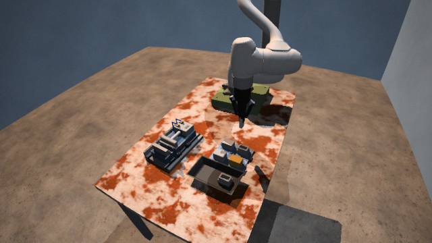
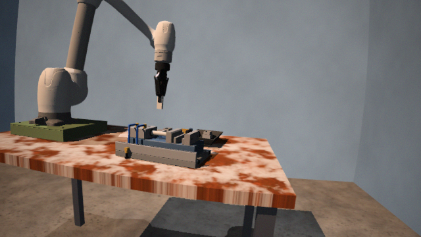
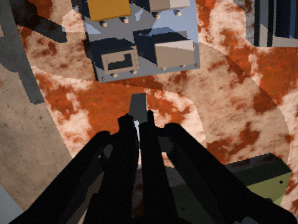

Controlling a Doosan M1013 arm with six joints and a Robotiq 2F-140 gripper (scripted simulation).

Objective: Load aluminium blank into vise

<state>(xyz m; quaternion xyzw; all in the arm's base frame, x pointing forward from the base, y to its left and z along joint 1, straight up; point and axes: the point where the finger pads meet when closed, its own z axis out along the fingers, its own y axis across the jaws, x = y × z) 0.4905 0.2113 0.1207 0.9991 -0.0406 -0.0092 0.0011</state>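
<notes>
The piston rod is 330 mm to the right of my hand, 140 mm ahead of it and 100 mm below it. Round my hand: brass blank: 150 mm below, 130 mm ahead, 20 mm to the left; then infeed plate: 170 mm below, 80 mm ahead, 20 mm to the right; then aluminium blank: 150 mm below, 120 mm ahead, 70 mm to the right.
</notes>
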